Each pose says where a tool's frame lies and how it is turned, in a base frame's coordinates. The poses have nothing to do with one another.
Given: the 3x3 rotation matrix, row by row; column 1 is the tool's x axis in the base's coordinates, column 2 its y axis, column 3 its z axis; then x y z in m. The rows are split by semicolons.
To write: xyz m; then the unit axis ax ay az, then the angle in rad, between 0 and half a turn. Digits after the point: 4 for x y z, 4 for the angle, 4 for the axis.
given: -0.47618 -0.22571 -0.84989; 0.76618 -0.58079 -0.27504; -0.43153 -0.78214 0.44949; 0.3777 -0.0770 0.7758
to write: 0.3777 -0.0770 0.7758 -0.4261 -0.3516 0.8335 2.5043
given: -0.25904 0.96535 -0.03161; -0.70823 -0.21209 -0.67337; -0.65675 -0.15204 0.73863; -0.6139 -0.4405 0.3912
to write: -0.6139 -0.4405 0.3912 0.2801 0.3359 -0.8993 1.9458
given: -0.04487 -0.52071 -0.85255; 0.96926 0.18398 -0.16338; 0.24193 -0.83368 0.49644; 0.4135 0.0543 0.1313
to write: 0.4135 0.0543 0.1313 -0.3409 -0.5566 0.7577 1.7540
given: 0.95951 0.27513 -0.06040; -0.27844 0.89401 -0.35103; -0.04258 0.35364 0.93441; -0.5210 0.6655 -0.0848
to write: -0.5210 0.6655 -0.0848 0.7862 -0.0199 -0.6176 0.4647
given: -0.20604 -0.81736 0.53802; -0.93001 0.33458 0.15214; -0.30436 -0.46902 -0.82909; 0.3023 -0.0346 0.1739
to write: 0.3023 -0.0346 0.1739 -0.5901 0.8002 -0.1070 2.5873
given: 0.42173 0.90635 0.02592; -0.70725 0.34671 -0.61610; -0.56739 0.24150 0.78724; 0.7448 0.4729 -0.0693
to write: 0.7448 0.4729 -0.0693 0.4464 0.3088 -0.8399 1.2893
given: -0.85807 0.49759 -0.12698; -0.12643 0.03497 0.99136; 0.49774 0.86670 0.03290; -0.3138 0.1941 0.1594
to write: -0.3138 0.1941 0.1594 -0.1398 -0.7006 -0.6998 2.6794
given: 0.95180 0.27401 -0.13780; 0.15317 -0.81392 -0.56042; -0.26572 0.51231 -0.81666; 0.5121 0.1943 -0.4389
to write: 0.5121 0.1943 -0.4389 0.9868 0.1177 -0.1112 2.5670
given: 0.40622 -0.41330 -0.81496; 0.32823 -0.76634 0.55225; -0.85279 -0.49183 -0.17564; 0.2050 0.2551 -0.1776
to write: 0.2050 0.2551 -0.1776 -0.8149 0.0295 0.5788 2.4463
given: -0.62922 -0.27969 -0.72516; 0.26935 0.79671 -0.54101; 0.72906 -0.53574 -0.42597; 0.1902 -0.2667 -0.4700
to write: 0.1902 -0.2667 -0.4700 0.0034 -0.9355 0.3532 2.2514
